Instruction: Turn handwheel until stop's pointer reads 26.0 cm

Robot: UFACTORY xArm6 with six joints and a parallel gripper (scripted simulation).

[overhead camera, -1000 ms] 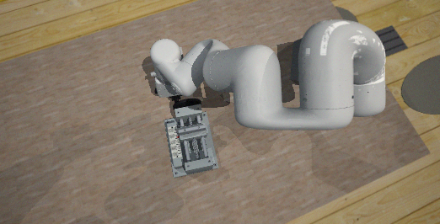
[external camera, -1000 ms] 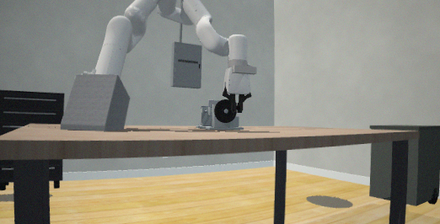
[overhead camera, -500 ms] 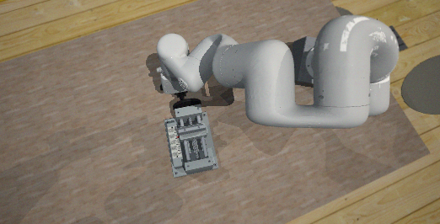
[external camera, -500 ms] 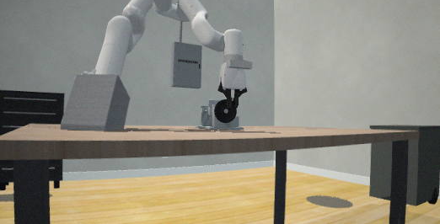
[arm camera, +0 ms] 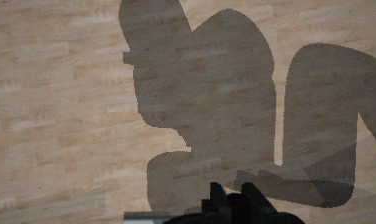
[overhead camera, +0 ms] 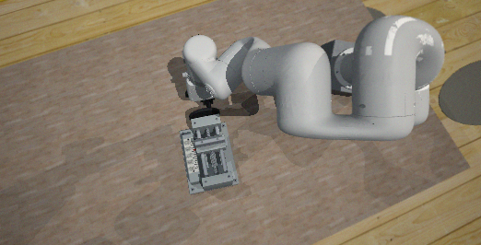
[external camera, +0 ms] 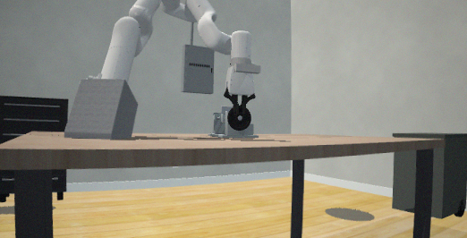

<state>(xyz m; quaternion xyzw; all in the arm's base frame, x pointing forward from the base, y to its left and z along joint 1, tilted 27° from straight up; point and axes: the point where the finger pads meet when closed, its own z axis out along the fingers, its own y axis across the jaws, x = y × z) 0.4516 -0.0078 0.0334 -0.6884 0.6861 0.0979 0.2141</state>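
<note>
The handwheel is 2 cm to the left of my hand and 1 cm below it. The rest, counted from my hand: stop carriage 14 cm to the left, 2 cm below, 2 cm ahead.
</note>
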